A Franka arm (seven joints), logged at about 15 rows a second.
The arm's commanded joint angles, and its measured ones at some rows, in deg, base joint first. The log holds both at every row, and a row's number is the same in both.
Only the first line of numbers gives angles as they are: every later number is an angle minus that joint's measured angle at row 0.
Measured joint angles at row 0: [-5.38, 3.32, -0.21, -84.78, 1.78, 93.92, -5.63]
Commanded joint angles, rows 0 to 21: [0.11, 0.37, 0.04, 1.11, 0.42, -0.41, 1.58]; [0.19, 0.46, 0.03, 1.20, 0.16, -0.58, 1.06]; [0.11, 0.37, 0.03, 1.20, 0.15, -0.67, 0.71]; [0.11, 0.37, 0.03, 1.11, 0.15, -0.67, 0.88]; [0.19, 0.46, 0.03, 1.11, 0.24, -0.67, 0.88]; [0.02, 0.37, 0.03, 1.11, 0.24, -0.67, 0.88]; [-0.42, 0.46, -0.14, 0.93, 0.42, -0.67, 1.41]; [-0.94, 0.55, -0.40, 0.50, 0.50, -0.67, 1.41]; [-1.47, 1.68, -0.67, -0.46, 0.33, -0.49, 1.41]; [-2.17, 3.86, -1.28, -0.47, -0.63, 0.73, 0.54]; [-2.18, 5.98, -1.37, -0.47, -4.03, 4.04, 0.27]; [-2.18, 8.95, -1.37, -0.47, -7.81, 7.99, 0.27]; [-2.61, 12.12, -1.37, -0.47, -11.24, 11.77, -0.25]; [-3.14, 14.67, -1.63, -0.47, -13.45, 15.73, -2.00]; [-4.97, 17.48, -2.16, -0.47, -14.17, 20.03, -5.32]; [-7.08, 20.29, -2.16, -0.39, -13.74, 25.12, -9.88]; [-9.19, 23.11, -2.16, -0.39, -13.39, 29.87, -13.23]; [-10.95, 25.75, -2.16, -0.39, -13.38, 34.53, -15.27]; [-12.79, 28.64, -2.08, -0.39, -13.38, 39.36, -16.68]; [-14.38, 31.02, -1.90, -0.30, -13.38, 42.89, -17.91]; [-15.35, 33.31, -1.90, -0.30, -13.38, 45.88, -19.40]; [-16.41, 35.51, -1.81, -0.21, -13.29, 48.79, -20.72]
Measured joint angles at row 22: [-15.10, 31.44, -2.45, -2.24, -13.00, 44.90, -18.73]
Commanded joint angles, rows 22 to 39: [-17.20, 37.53, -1.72, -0.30, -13.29, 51.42, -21.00]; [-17.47, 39.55, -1.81, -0.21, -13.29, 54.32, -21.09]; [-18.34, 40.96, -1.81, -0.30, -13.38, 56.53, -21.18]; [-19.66, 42.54, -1.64, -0.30, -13.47, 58.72, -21.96]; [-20.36, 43.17, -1.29, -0.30, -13.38, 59.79, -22.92]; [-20.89, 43.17, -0.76, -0.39, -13.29, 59.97, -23.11]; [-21.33, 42.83, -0.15, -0.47, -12.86, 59.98, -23.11]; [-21.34, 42.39, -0.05, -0.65, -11.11, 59.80, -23.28]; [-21.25, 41.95, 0.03, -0.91, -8.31, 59.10, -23.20]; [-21.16, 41.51, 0.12, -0.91, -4.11, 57.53, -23.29]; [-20.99, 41.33, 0.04, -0.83, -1.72, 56.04, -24.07]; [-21.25, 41.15, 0.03, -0.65, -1.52, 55.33, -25.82]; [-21.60, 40.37, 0.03, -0.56, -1.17, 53.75, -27.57]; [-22.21, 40.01, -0.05, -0.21, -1.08, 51.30, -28.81]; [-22.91, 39.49, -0.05, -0.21, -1.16, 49.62, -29.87]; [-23.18, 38.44, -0.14, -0.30, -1.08, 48.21, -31.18]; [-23.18, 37.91, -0.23, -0.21, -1.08, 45.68, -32.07]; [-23.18, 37.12, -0.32, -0.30, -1.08, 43.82, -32.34]
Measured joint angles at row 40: [-22.66, 39.53, -0.75, 0.22, -2.37, 48.06, -30.17]
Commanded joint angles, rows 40 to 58: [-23.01, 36.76, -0.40, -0.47, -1.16, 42.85, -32.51]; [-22.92, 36.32, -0.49, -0.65, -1.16, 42.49, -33.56]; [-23.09, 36.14, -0.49, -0.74, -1.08, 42.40, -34.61]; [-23.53, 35.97, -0.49, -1.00, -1.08, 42.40, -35.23]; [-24.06, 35.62, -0.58, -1.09, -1.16, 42.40, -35.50]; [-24.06, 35.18, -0.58, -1.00, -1.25, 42.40, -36.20]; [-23.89, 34.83, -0.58, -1.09, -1.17, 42.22, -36.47]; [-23.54, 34.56, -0.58, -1.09, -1.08, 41.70, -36.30]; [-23.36, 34.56, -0.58, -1.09, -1.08, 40.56, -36.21]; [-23.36, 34.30, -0.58, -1.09, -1.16, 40.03, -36.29]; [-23.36, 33.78, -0.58, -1.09, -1.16, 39.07, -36.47]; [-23.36, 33.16, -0.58, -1.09, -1.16, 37.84, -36.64]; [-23.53, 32.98, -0.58, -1.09, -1.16, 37.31, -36.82]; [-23.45, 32.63, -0.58, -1.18, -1.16, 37.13, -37.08]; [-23.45, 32.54, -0.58, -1.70, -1.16, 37.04, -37.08]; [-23.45, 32.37, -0.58, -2.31, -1.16, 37.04, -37.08]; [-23.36, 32.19, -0.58, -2.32, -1.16, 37.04, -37.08]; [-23.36, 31.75, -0.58, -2.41, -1.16, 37.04, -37.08]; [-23.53, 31.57, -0.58, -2.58, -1.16, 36.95, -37.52]
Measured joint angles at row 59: [-23.21, 33.87, -0.77, -0.52, -2.36, 37.65, -35.99]
